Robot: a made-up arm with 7 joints. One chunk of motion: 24 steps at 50 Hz.
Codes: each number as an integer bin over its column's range. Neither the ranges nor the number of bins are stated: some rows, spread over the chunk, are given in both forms.
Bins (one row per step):
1: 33 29 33 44 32 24
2: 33 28 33 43 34 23
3: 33 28 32 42 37 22
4: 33 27 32 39 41 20
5: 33 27 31 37 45 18
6: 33 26 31 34 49 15
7: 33 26 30 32 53 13
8: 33 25 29 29 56 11
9: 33 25 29 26 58 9
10: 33 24 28 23 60 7
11: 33 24 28 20 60 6
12: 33 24 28 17 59 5
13: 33 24 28 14 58 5
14: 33 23 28 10 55 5
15: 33 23 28 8 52 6
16: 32 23 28 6 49 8
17: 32 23 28 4 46 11
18: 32 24 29 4 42 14
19: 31 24 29 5 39 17
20: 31 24 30 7 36 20
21: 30 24 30 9 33 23
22: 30 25 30 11 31 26
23: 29 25 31 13 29 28
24: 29 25 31 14 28 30
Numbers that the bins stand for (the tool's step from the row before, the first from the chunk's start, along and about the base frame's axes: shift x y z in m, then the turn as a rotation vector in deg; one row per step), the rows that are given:
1: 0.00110 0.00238 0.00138 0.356 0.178 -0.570
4: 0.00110 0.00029 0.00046 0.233 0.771 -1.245
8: 0.00110 -0.00181 -0.00230 -0.011 1.759 -2.764
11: 0.00110 -0.00286 -0.00322 -0.231 2.022 -3.608
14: 0.00110 -0.00390 -0.00322 -0.476 1.693 -3.776
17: 0.00037 -0.00390 -0.00322 -0.622 1.100 -2.764
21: -0.00110 -0.00286 -0.00138 -0.500 0.244 -0.739
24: -0.00183 -0.00181 -0.00046 -0.378 -0.086 0.442
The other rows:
2: 0.00110 0.00133 0.00138 0.331 0.310 -0.739
3: 0.00110 0.00133 0.00046 0.307 0.507 -0.908
5: 0.00110 0.00029 -0.00046 0.184 1.034 -1.583
6: 0.00110 -0.00076 -0.00046 0.111 1.298 -2.089
7: 0.00110 -0.00076 -0.00138 0.062 1.561 -2.427
9: 0.00110 -0.00181 -0.00230 -0.084 1.891 -3.101
10: 0.00110 -0.00286 -0.00322 -0.158 2.022 -3.439
12: 0.00110 -0.00286 -0.00322 -0.304 1.957 -3.776
13: 0.00110 -0.00286 -0.00322 -0.378 1.891 -3.776
15: 0.00110 -0.00390 -0.00322 -0.524 1.495 -3.608
16: 0.00037 -0.00390 -0.00322 -0.573 1.298 -3.270
18: 0.00037 -0.00286 -0.00230 -0.622 0.837 -2.258
19: -0.00037 -0.00286 -0.00230 -0.598 0.639 -1.752
20: -0.00037 -0.00286 -0.00138 -0.549 0.441 -1.245
22: -0.00110 -0.00181 -0.00138 -0.451 0.112 -0.233
23: -0.00183 -0.00181 -0.00046 -0.402 -0.020 0.104

